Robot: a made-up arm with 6 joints. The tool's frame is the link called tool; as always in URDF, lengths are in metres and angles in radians. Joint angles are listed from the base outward. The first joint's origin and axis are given. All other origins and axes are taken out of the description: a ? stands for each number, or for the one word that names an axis. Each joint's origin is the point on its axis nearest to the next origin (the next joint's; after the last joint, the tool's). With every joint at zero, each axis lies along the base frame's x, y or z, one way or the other. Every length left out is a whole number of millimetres.
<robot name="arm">
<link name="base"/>
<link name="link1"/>
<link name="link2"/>
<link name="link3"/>
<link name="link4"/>
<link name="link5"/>
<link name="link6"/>
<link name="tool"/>
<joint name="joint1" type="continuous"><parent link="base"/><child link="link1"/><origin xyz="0.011 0.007 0.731" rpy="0 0 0"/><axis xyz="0 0 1"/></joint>
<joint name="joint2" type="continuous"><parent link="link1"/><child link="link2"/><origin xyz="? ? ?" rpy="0 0 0"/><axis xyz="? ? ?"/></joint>
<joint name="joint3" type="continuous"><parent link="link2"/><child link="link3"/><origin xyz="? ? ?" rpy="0 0 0"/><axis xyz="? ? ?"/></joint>
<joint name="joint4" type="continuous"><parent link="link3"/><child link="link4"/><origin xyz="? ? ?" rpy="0 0 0"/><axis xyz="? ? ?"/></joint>
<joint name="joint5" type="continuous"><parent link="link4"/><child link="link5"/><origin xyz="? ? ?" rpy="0 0 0"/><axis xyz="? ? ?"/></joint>
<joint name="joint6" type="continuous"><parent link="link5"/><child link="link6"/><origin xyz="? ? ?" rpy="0 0 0"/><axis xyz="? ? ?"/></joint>
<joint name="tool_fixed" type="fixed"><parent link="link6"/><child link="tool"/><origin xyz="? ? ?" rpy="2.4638 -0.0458 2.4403"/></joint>
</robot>
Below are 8 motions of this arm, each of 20 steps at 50 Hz.
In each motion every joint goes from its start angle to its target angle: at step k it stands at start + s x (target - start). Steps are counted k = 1, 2, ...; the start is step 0. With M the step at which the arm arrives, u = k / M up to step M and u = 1 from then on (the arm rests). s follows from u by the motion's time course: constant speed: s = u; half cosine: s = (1 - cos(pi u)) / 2; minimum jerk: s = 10 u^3 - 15 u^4 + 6 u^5.
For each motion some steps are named. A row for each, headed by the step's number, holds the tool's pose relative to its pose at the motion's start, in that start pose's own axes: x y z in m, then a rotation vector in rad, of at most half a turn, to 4 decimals.
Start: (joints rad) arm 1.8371 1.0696 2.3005 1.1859 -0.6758 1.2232
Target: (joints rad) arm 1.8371 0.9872 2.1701 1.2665 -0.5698 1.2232
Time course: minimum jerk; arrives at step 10
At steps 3, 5, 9, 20:
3: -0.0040 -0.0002 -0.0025 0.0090 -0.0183 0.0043
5: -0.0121 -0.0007 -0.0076 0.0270 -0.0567 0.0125
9: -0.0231 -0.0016 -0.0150 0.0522 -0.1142 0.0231
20: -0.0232 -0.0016 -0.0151 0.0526 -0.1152 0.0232

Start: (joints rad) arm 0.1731 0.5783 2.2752 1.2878 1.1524 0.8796
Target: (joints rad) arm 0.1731 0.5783 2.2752 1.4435 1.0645 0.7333
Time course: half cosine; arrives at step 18
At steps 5, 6, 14, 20:
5: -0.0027 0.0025 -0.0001 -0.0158 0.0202 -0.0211
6: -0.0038 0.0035 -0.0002 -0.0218 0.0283 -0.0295
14: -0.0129 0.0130 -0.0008 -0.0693 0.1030 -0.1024
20: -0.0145 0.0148 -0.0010 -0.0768 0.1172 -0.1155

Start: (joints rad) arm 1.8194 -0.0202 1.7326 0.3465 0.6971 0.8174
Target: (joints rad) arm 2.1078 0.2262 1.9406 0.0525 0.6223 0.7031
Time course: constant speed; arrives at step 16
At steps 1, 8, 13, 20:
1: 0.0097 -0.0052 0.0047 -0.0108 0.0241 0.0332
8: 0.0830 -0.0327 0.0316 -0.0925 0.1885 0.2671
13: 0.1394 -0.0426 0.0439 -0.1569 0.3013 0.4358
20: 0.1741 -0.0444 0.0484 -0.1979 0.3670 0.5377

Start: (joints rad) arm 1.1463 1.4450 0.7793 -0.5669 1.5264 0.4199
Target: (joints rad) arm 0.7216 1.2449 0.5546 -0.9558 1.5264 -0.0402
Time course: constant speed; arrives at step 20
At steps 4, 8, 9, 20:
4: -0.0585 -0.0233 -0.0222 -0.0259 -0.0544 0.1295
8: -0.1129 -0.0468 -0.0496 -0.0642 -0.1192 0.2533
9: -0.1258 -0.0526 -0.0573 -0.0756 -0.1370 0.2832
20: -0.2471 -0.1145 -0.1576 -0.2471 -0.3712 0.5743

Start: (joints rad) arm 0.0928 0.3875 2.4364 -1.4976 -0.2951 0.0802
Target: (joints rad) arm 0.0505 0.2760 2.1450 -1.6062 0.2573 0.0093
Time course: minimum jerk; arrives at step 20
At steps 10, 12, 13, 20:
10: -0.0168 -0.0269 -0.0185 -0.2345 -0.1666 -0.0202
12: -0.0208 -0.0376 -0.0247 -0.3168 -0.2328 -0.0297
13: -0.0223 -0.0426 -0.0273 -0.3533 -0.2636 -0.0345
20: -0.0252 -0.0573 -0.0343 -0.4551 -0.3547 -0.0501

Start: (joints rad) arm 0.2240 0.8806 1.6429 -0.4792 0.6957 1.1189
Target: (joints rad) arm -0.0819 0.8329 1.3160 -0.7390 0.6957 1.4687
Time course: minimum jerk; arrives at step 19
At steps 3, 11, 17, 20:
3: -0.0016 -0.0068 0.0032 0.0184 -0.0026 -0.0013
11: -0.0395 -0.1548 0.0477 0.3950 -0.0540 -0.0179
17: -0.0648 -0.2444 0.0537 0.6101 -0.0796 -0.0175
20: -0.0655 -0.2470 0.0537 0.6163 -0.0803 -0.0174

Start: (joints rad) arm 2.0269 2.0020 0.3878 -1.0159 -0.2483 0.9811
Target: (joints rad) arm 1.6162 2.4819 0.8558 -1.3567 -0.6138 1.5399
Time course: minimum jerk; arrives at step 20
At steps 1, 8, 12, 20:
1: -0.0003 0.0000 0.0001 -0.0001 0.0005 -0.0003
8: -0.0648 -0.0090 0.0422 -0.0346 0.1129 -0.0930
12: -0.1248 -0.0139 0.1032 -0.1080 0.2061 -0.2369
20: -0.1623 -0.0112 0.1637 -0.2030 0.2452 -0.3809

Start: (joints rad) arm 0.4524 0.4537 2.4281 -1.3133 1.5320 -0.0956
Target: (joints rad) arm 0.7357 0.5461 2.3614 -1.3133 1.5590 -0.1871
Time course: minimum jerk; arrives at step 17
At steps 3, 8, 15, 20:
3: -0.0008 -0.0022 -0.0053 -0.0011 -0.0113 0.0046
8: -0.0026 -0.0242 -0.0573 -0.0115 -0.1203 0.0503
15: 0.0139 -0.0553 -0.1272 -0.0239 -0.2645 0.1151
20: 0.0146 -0.0561 -0.1289 -0.0242 -0.2680 0.1168

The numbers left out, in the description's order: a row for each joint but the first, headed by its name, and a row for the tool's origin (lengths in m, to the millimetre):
joint2: xyz -0.004 -0.011 0, axis 0 1 0
joint3: xyz -0.012 0 0.414, axis 0 -1 0
joint4: xyz 0.528 0 -0.004, axis -1 0 0
joint5: xyz 0 -0.131 -0.002, axis 0 -1 0
joint6: xyz 0.031 0 0.025, axis -1 0 0
tool: xyz 0 0.006 0.023

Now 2 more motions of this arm.
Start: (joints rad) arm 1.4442 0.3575 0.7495 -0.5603 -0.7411 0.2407
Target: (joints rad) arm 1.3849 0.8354 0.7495 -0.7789 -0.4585 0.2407
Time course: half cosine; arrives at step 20
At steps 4, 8, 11, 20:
4: -0.0355 -0.0103 0.0184 -0.0190 0.0193 0.0233
8: -0.1242 -0.0452 0.0696 -0.0715 0.0655 0.0897
11: -0.2000 -0.0873 0.1210 -0.1231 0.1025 0.1586
20: -0.3171 -0.1848 0.2215 -0.2198 0.1534 0.3006

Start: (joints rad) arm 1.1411 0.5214 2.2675 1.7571 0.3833 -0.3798
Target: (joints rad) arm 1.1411 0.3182 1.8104 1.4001 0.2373 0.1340
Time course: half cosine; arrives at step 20
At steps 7, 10, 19, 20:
7: -0.0082 0.0007 0.0294 0.0442 0.0207 -0.0051
10: -0.0124 0.0009 0.0534 0.0840 0.0438 -0.0131
19: -0.0126 0.0003 0.1032 0.1778 0.1112 -0.0471
20: -0.0125 0.0002 0.1038 0.1790 0.1121 -0.0477

